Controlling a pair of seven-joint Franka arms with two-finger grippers.
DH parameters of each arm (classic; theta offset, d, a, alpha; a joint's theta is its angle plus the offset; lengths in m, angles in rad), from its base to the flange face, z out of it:
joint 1: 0 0.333 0 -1.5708
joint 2: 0 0 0 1.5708
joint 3: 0 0.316 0.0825 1.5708
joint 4: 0 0 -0.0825 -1.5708
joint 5: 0 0.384 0 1.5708
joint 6: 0 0 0.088 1.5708
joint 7: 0 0.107 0 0
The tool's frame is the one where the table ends.
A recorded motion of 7 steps. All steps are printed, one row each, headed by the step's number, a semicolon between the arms.
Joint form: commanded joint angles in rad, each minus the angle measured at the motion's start. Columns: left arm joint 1, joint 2, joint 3, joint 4, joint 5, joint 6, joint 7; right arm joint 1, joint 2, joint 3, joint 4, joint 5, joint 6, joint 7.
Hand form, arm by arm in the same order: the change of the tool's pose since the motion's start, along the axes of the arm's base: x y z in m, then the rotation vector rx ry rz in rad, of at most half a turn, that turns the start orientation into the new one. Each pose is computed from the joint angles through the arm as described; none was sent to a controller.
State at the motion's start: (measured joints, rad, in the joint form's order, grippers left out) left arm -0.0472 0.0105 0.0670 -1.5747 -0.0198 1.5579 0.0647; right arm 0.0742 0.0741 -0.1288 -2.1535 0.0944 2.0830 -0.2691
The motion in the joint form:
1: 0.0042 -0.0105 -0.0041 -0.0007 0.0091 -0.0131 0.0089; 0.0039 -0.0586 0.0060 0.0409 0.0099 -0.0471 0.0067
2: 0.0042 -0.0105 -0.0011 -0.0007 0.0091 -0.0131 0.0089; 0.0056 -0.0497 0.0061 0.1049 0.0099 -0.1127 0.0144
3: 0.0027 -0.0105 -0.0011 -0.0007 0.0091 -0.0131 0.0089; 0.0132 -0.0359 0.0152 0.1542 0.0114 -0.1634 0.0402
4: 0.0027 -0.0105 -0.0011 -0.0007 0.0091 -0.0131 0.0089; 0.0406 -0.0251 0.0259 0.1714 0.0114 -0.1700 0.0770
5: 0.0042 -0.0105 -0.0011 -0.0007 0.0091 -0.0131 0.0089; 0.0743 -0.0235 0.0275 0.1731 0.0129 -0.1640 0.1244
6: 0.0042 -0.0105 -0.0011 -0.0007 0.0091 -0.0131 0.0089; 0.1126 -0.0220 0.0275 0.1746 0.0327 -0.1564 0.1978
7: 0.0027 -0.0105 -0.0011 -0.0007 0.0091 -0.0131 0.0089; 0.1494 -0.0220 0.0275 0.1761 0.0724 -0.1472 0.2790
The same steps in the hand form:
1: -0.0045 0.0011 0.0043 0.0081 0.0034 -0.0091; 0.0032 0.0060 0.0455 0.0151 -0.0524 0.0014
2: -0.0045 0.0028 0.0043 0.0081 0.0034 -0.0061; 0.0116 0.0076 0.0645 0.0172 -0.0417 0.0013
3: -0.0045 0.0020 0.0043 0.0081 0.0034 -0.0076; 0.0181 0.0174 0.0756 0.0174 -0.0244 -0.0036
4: -0.0045 0.0020 0.0043 0.0081 0.0034 -0.0076; 0.0219 0.0386 0.0770 0.0128 -0.0207 -0.0013
5: -0.0045 0.0028 0.0043 0.0081 0.0034 -0.0061; 0.0223 0.0582 0.0773 0.0084 -0.0225 -0.0140
6: -0.0045 0.0028 0.0043 0.0081 0.0034 -0.0061; 0.0219 0.0808 0.0779 0.0173 -0.0219 -0.0579
7: -0.0045 0.0020 0.0043 0.0081 0.0034 -0.0076; 0.0206 0.1039 0.0796 0.0437 -0.0188 -0.1203

